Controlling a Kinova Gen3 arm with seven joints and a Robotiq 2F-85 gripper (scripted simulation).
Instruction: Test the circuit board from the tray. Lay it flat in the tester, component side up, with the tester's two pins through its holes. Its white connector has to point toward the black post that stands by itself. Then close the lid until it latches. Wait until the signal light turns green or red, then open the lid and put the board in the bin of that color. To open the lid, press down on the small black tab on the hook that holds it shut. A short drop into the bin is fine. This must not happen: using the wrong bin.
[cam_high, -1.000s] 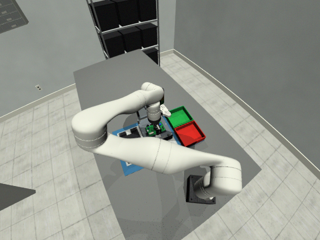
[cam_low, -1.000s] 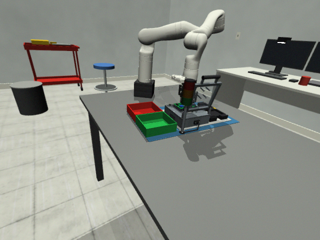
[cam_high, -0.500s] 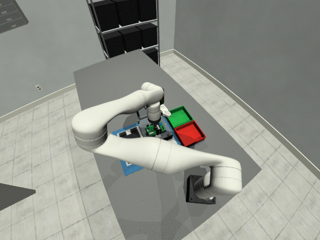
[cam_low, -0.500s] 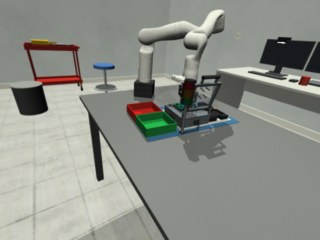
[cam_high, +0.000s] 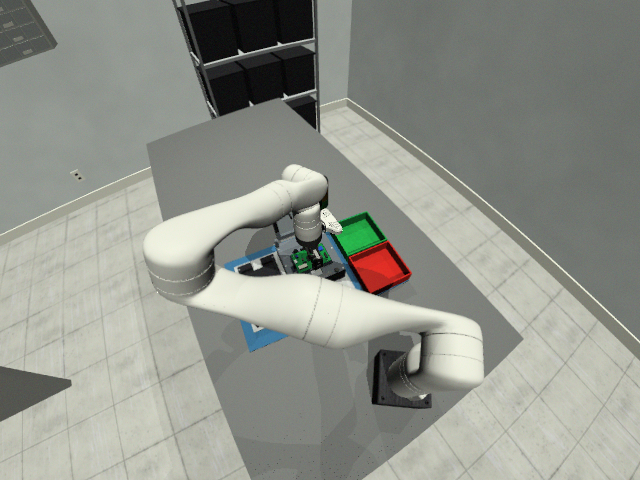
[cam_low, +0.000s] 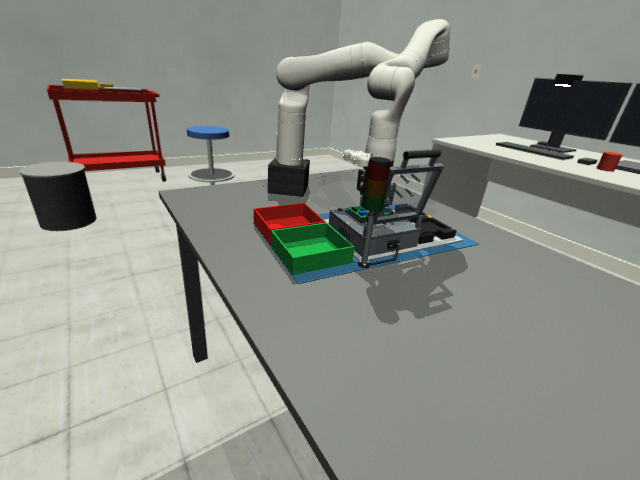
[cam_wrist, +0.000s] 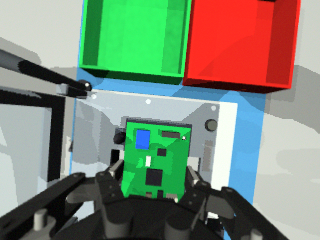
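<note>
My gripper is now right at the green circuit board. The rest, counted from my hand: clear lid 12 cm ahead, 3 cm to the right, 10 cm above; then tester bed 1 cm ahead, 1 cm below; then green bin 1 cm behind, 20 cm to the right, 7 cm below.
</note>
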